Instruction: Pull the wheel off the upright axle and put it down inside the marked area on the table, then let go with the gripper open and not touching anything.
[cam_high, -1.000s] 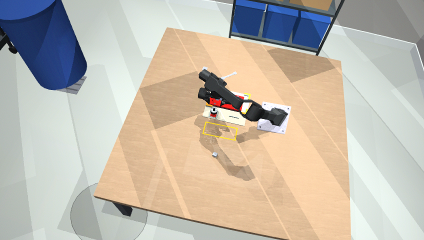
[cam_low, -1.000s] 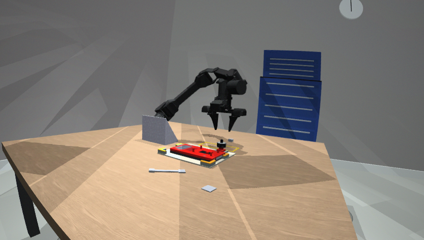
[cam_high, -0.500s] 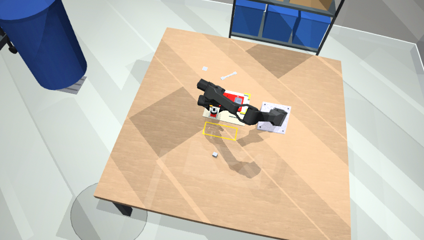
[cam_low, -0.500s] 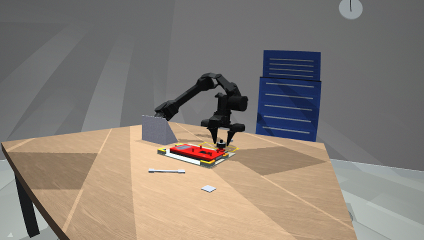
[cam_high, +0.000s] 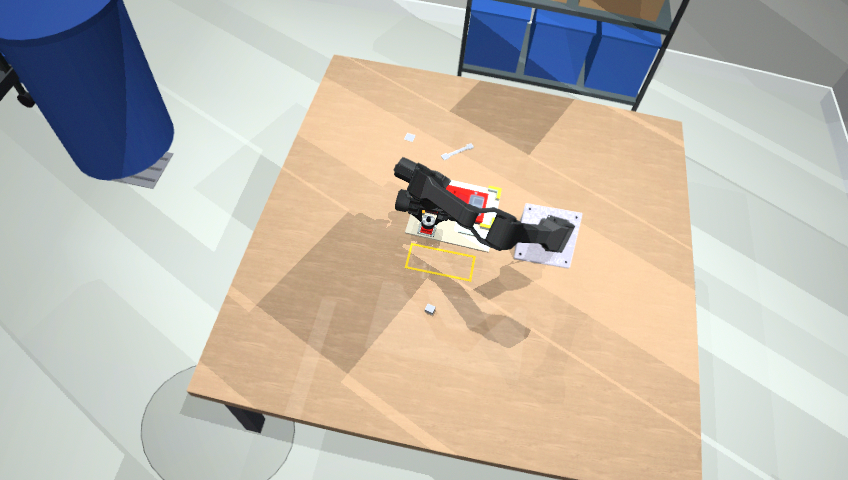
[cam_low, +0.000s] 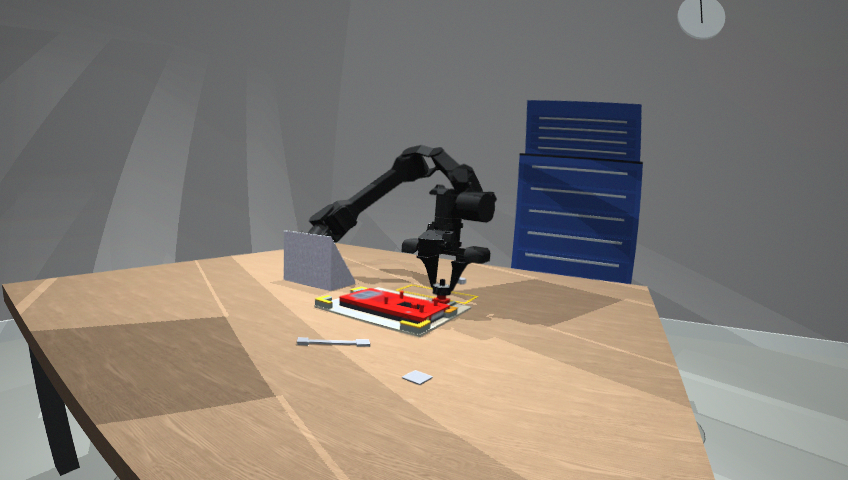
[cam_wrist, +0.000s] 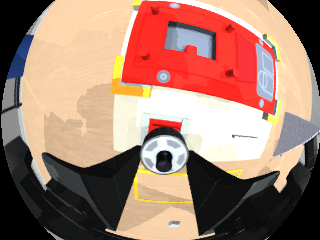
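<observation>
Right now my gripper tip is right at the dark wheel. Also, from my gripper tip: grey bar: 30 mm behind, 320 mm to the right, 40 mm below; then small grey cube: 60 mm behind, 250 mm to the left, 30 mm below.
</observation>
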